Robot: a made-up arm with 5 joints.
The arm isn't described. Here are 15 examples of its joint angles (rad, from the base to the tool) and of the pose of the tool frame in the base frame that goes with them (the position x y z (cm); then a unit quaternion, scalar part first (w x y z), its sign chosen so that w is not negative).
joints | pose
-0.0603 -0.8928 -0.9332 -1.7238 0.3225 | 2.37 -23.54 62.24 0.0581 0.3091 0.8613 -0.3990
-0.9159 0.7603 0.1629 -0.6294 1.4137 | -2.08 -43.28 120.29 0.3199 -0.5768 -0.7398 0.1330
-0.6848 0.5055 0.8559 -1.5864 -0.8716 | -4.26 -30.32 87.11 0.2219 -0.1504 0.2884 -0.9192
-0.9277 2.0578 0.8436 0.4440 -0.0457 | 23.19 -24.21 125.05 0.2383 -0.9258 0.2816 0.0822
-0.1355 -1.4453 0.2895 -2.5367 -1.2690 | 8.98 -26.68 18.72 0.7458 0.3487 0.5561 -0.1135
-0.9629 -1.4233 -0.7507 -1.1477 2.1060 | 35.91 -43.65 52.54 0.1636 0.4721 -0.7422 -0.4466
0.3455 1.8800 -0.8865 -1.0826 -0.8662 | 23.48 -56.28 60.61 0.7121 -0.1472 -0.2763 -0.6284
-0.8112 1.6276 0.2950 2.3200 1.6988 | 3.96 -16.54 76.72 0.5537 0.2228 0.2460 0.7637
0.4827 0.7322 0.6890 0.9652 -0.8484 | 63.18 -49.82 17.06 0.4701 -0.2473 0.3690 0.7627
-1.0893 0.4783 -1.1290 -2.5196 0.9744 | -9.06 -35.09 56.05 0.3961 0.4545 0.1672 -0.7801
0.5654 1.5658 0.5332 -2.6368 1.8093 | 57.82 -25.22 27.11 0.6464 0.1749 0.3084 0.6756
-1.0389 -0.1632 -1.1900 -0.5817 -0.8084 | 9.36 -13.58 64.27 0.3273 0.8584 0.3213 -0.2299
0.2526 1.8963 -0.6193 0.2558 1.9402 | 30.77 -25.45 101.03 0.2133 -0.4079 -0.8517 0.2503
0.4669 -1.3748 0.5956 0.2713 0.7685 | 39.17 -41.68 1.47 0.9867 0.1375 -0.0423 -0.0757
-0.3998 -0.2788 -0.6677 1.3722 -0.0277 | 19.70 -71.04 79.62 0.6737 -0.4677 -0.5014 -0.2758
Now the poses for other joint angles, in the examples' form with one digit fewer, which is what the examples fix.
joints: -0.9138 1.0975 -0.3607 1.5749 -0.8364
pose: 0.8 -30.2 124.4 0.288 -0.918 -0.273 0.003
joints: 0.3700 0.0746 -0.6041 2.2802 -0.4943
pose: 37.3 -79.0 59.1 0.834 -0.539 -0.013 -0.119
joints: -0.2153 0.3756 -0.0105 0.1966 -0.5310
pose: 50.6 -22.7 76.4 0.343 -0.510 -0.318 0.722
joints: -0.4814 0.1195 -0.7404 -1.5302 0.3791
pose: -0.8 -27.5 70.6 0.241 0.345 0.613 -0.668
